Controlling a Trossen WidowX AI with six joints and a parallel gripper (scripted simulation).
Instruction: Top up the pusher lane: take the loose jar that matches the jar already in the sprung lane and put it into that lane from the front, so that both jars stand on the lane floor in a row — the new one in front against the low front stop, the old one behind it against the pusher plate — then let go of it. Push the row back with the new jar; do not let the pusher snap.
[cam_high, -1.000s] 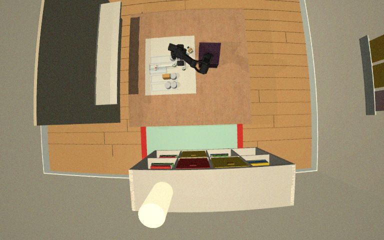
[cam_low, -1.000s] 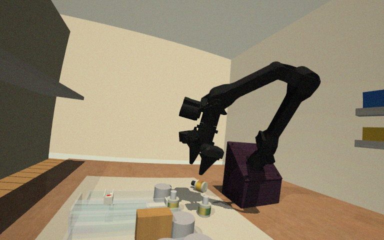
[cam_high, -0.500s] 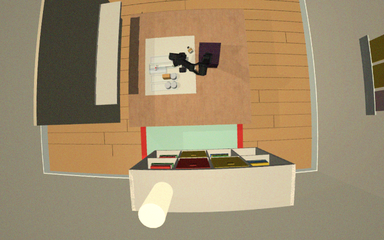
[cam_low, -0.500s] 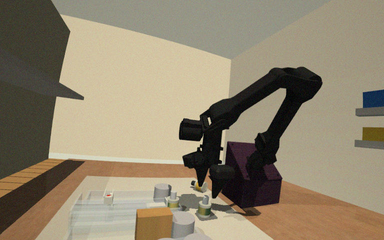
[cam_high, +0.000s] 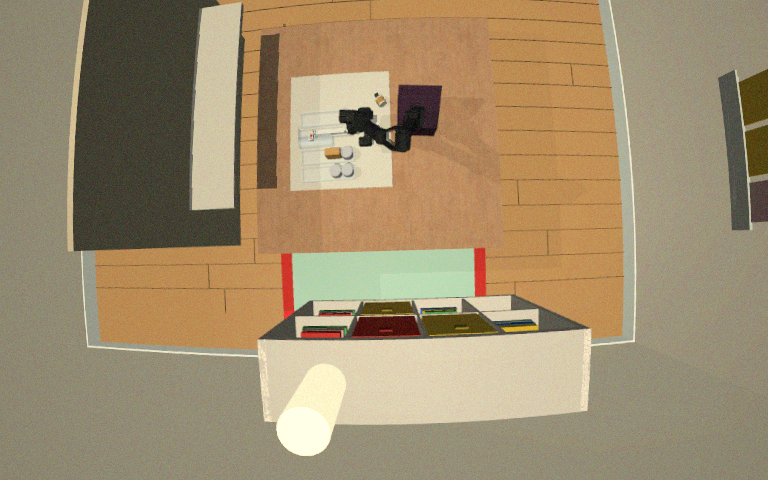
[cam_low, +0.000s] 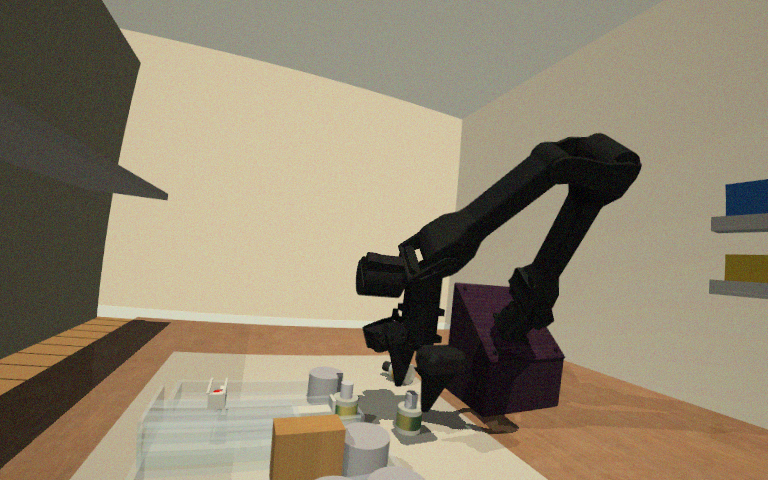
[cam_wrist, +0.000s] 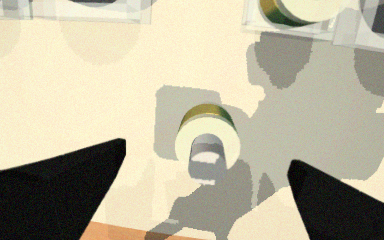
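Right now my gripper tip is 24 cm short of the clear sprung lane, 3 cm to the right of it and 3 cm above it.
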